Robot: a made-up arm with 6 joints. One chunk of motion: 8 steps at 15 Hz.
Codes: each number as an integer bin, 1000 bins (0 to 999) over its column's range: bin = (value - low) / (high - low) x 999, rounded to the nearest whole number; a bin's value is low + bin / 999 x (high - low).
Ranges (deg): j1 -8.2..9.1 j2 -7.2..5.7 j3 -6..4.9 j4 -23.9..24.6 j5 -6.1..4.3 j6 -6.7..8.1
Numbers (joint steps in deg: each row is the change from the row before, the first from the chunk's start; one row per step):
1: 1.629 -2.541 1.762 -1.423 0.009 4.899
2: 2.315 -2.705 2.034 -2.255 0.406 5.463
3: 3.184 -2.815 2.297 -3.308 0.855 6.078
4: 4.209 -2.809 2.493 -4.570 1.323 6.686
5: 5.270 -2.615 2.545 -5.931 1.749 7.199
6: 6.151 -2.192 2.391 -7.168 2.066 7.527
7: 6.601 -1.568 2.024 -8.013 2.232 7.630
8: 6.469 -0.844 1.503 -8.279 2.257 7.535
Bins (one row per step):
1: 568 361 711 463 587 783
2: 607 348 736 446 625 821
3: 657 340 760 424 668 863
4: 717 340 778 398 713 904
5: 778 355 783 370 754 938
6: 829 388 769 345 784 960
7: 855 436 735 327 800 967
8: 847 492 688 322 803 961

